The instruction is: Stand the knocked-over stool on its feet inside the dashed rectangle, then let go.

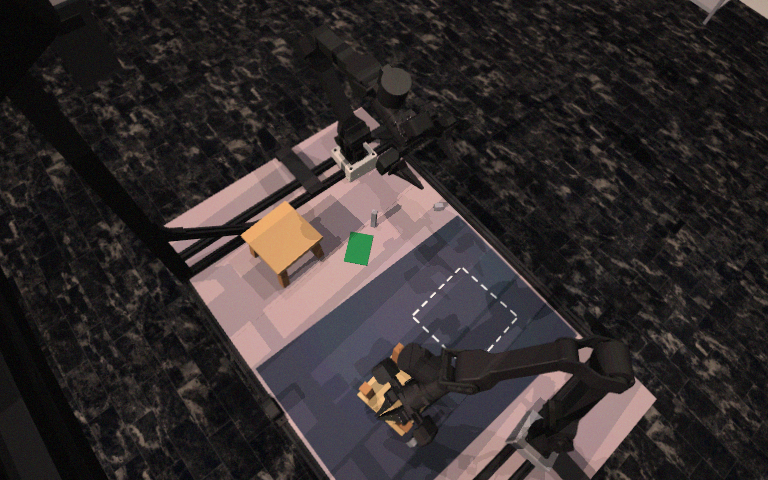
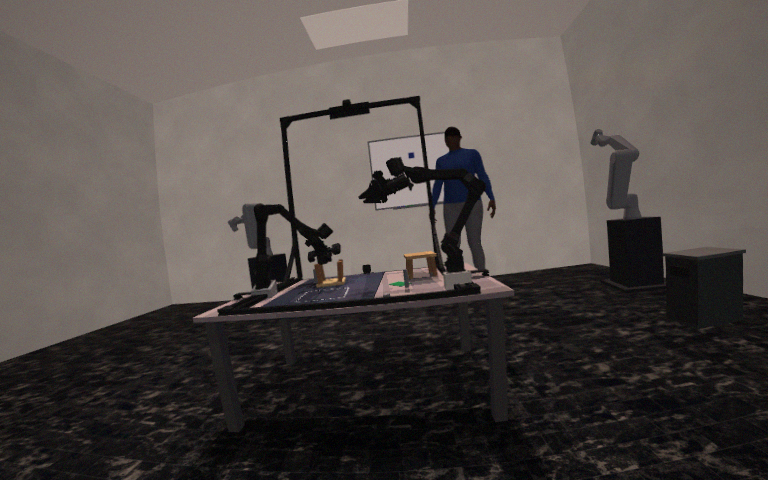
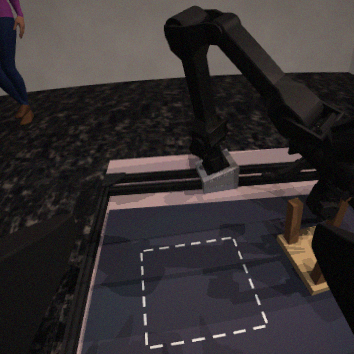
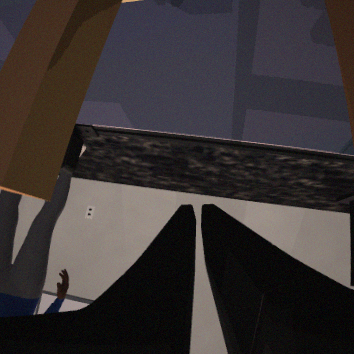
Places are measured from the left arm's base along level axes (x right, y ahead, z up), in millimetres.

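Pixels of known places: left gripper, fingertip midpoint: (image 1: 440,177) (image 2: 361,200) (image 3: 197,231); right gripper, fingertip midpoint: (image 1: 376,417) (image 2: 330,260) (image 4: 196,215); left arm's base, link origin: (image 1: 354,152) (image 2: 456,271); right arm's base, link origin: (image 1: 541,439) (image 2: 263,285) (image 3: 215,164).
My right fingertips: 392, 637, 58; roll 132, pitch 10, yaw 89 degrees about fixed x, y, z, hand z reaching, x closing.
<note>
For each thing: its top centre in the pictures, then the offset to it from my right fingertips, as dx, dy, dz. "spot": a spot on its surface instead. Level surfaces: height alone.
- dark mat, surface height: dz -113
- brown leg, surface spot: (image 4: 42,98) spot: -28, -52, -23
- upright wooden stool, top centre: (image 1: 281,235) (image 2: 419,253) -64, -493, -3
- green card, top centre: (image 1: 358,248) -236, -393, -115
- small grey bottle, top centre: (image 1: 374,211) -314, -430, -39
- small grey piece, top centre: (image 1: 438,205) -503, -364, -96
The stool (image 1: 375,399) (image 2: 330,276) (image 3: 301,253) lies upside down on the dark mat (image 1: 344,333), seat down and legs up, left of the dashed rectangle (image 1: 436,291) (image 3: 142,281). My right gripper (image 1: 392,397) (image 2: 324,259) (image 4: 196,215) is low over the stool, between its legs. Its fingers are shut with nothing between them. One brown leg (image 4: 42,98) stands off to the side of the fingers. My left gripper (image 1: 415,176) (image 2: 365,195) is open and empty, high above the far end of the table.
An upright wooden stool (image 1: 281,235) (image 2: 420,261) stands on the pink part of the table. Near it are a green card (image 1: 358,248), a small grey bottle (image 1: 374,218) and a small grey piece (image 1: 439,206). A person (image 2: 460,190) stands behind the table.
</note>
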